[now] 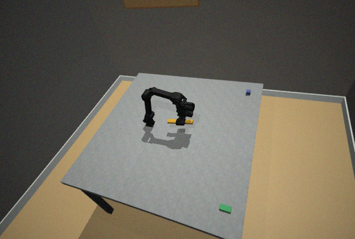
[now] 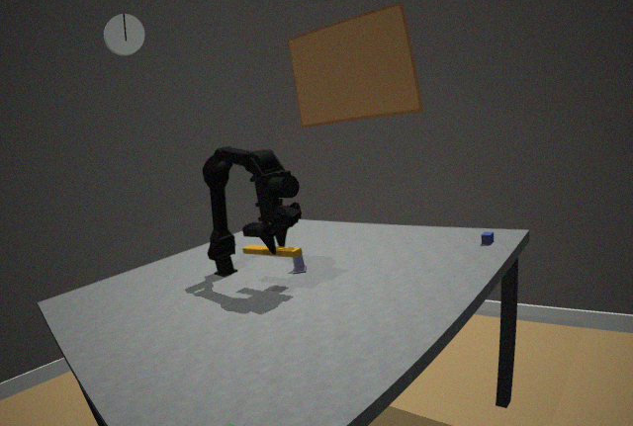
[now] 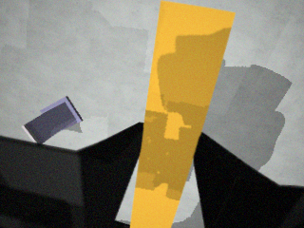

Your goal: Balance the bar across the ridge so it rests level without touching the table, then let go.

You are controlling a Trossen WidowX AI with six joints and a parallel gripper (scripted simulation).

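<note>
Now: gripper tip 3 cm past the orange bar. Round my gripper tip: blue cube 51 cm to the left, 41 cm ahead, 10 cm below; then flat green block 49 cm to the right, 41 cm ahead, 11 cm below.
</note>
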